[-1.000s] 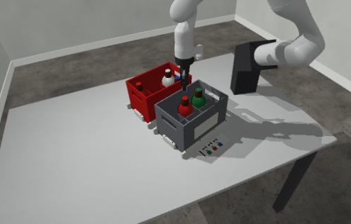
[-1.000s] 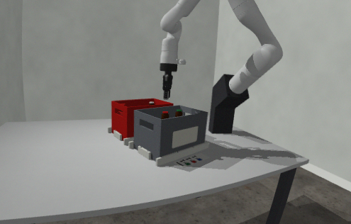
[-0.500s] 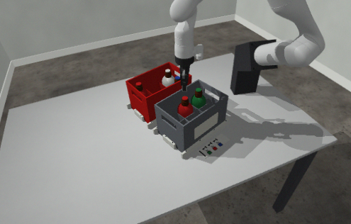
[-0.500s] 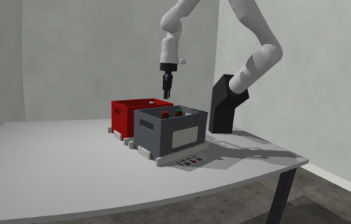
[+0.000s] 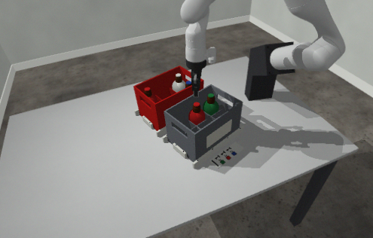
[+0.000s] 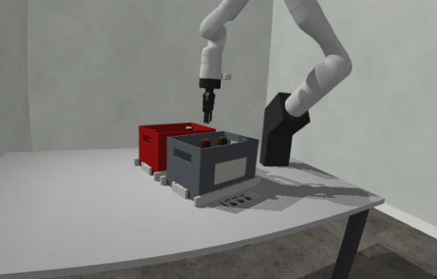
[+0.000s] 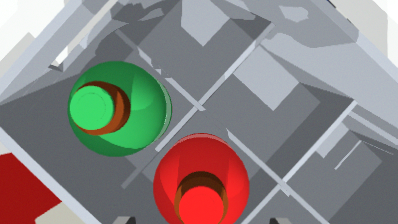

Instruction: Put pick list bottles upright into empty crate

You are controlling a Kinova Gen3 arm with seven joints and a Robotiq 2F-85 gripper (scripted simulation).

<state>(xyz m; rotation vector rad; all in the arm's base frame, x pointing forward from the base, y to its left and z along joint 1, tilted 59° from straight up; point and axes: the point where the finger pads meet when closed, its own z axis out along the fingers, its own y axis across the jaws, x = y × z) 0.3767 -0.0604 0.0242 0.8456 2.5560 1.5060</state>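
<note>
Right now my hand is 30 mm past the blue-label bottle, 170 mm to the left of it and 150 mm above it. Round my hand: red crate 70 mm ahead, 180 mm to the right, 160 mm below; then grey crate 10 mm behind, 40 mm to the left, 160 mm below; then green-label bottle 80 mm behind, 30 mm to the right, 150 mm below.
</note>
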